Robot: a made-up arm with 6 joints.
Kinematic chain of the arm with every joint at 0, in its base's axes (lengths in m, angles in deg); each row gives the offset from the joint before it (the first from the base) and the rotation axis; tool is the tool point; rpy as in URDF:
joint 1: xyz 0 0 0.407 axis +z
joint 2: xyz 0 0 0 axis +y
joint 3: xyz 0.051 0 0.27 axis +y
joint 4: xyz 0.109 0 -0.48 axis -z
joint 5: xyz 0 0 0 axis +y
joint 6: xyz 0.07 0 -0.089 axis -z
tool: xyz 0 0 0 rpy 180 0 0
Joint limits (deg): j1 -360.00..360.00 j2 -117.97..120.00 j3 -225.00..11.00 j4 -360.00..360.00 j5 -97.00..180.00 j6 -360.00..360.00
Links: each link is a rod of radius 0.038 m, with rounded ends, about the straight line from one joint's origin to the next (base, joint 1, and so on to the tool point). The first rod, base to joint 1, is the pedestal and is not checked.
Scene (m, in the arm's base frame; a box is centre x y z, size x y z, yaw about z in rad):
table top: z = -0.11
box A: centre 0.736 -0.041 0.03 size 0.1 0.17 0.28 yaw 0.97
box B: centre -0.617 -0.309 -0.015 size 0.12 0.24 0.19 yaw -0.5
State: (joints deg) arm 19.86 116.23 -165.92 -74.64 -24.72 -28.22
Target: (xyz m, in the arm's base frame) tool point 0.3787 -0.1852 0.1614
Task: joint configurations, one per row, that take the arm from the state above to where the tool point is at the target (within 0.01 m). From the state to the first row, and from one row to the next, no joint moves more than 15 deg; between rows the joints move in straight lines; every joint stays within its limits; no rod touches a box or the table.
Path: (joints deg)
1: 30.81 105.70 -153.29 -79.96 -30.40 -15.26
2: 41.75 95.17 -140.67 -85.28 -36.08 -2.30
3: 52.70 84.64 -128.04 -90.60 -41.76 10.66
4: 63.65 74.12 -115.42 -95.92 -47.44 23.62
5: 49.10 70.38 -107.95 -98.47 -52.53 16.21
6: 34.55 66.65 -100.47 -101.02 -57.61 8.81
7: 20.00 62.92 -93.00 -103.57 -62.70 1.40
8: 5.45 59.18 -85.52 -106.13 -67.79 -6.00
9: -9.09 55.45 -78.05 -108.68 -72.88 -13.41
10: -23.64 51.72 -70.58 -111.23 -77.97 -20.81
11: -38.19 47.98 -63.10 -113.79 -83.06 -28.22

